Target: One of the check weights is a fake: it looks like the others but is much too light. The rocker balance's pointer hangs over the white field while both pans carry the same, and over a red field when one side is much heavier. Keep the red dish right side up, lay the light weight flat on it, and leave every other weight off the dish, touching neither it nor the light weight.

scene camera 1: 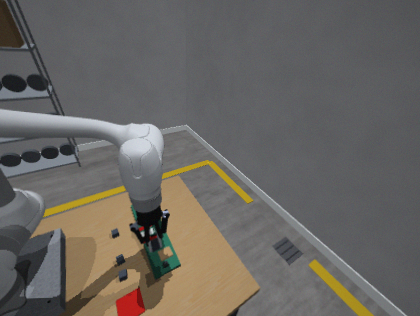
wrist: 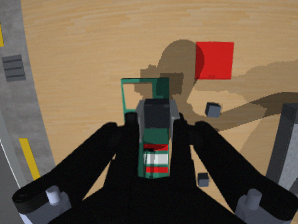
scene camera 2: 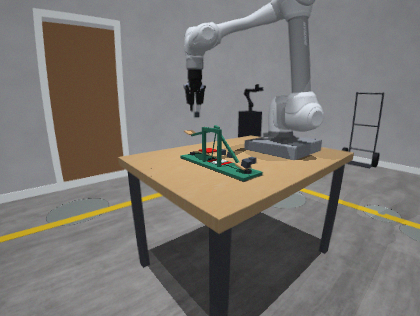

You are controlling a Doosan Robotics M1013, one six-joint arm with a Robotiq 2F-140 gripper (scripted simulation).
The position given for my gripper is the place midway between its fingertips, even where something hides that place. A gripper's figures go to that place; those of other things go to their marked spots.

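I see my gripper [wrist: 157,109] at 22 cm from the lens. A flat red dish [wrist: 214,60] is in my sight too, and that dish is 44 cm from the lens.
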